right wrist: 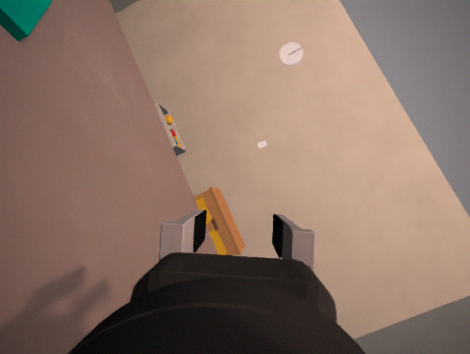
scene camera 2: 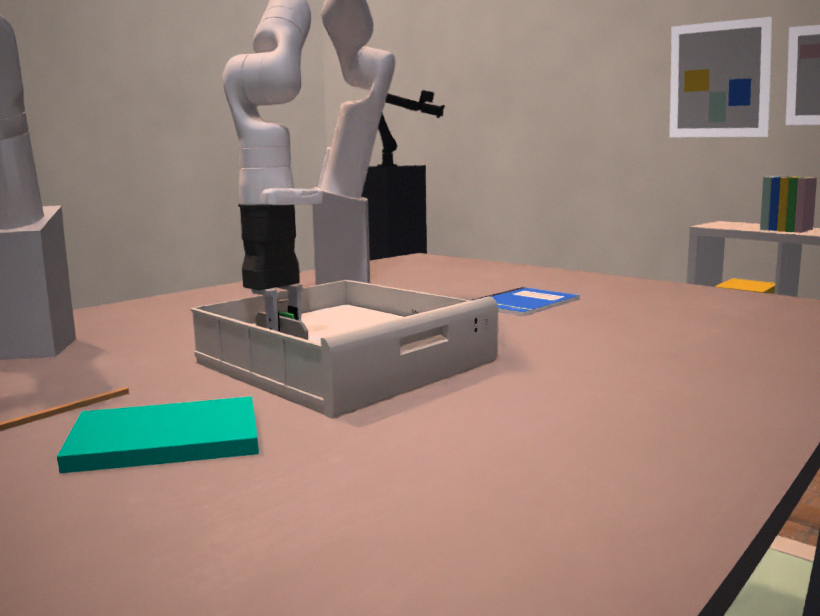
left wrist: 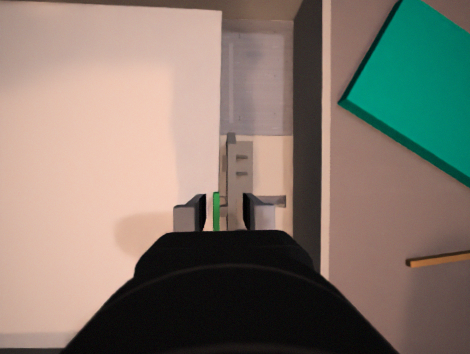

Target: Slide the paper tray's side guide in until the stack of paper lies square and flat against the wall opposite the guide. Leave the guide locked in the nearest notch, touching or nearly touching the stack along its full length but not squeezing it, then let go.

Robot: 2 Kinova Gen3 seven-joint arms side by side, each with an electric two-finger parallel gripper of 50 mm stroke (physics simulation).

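Frame: origin at the left arm's base, x ahead, y left, z up, level; millimetres.
Seen in the pictures: left gripper, fingertip midpoint: (scene camera 2: 284, 332) (left wrist: 224, 206); right gripper, fingertip midpoint: (right wrist: 239, 226); left arm's base, link origin: (scene camera 2: 340, 193); right arm's base, link origin: (scene camera 2: 15, 219).
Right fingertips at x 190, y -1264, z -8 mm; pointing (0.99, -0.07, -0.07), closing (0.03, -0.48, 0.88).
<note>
Offsets run from my right fingertips to a thing's top centre.
The grey paper tray @(dx +181, dy +803, dz -118 mm) (scene camera 2: 371, 371) (left wrist: 326, 150) stands on the table. A white paper stack @(dx +180, dy +836, dz -168 mm) (scene camera 2: 351, 316) (left wrist: 100, 150) lies in it, its right edge straight in the left wrist view. The grey side guide @(dx +137, dy +736, dz -129 mm) (scene camera 2: 291, 324) (left wrist: 231, 170) stands upright beside that edge, with a very narrow gap at its visible part; its near end is hidden by the gripper. The green tab @(dx +137, dy +738, dz -129 mm) (scene camera 2: 286, 314) (left wrist: 216, 211) is on the guide's stack side. My left gripper (scene camera 2: 283, 318) (left wrist: 224, 206) is open, its fingers on either side of tab and guide, not clamping. My right gripper (right wrist: 239, 226) is open and empty, away from the tray.
A teal block @(dx +199, dy +474, dz -194 mm) (scene camera 2: 159, 431) (left wrist: 420, 85) (right wrist: 22, 15) and a thin orange stick @(dx +18, dy +455, dz -205 mm) (scene camera 2: 66, 409) (left wrist: 440, 258) lie beside the tray. A blue booklet @(dx +230, dy +1325, dz -204 mm) (scene camera 2: 530, 300) lies behind it. In the right wrist view, an orange box (right wrist: 225, 220) shows past the table edge.
</note>
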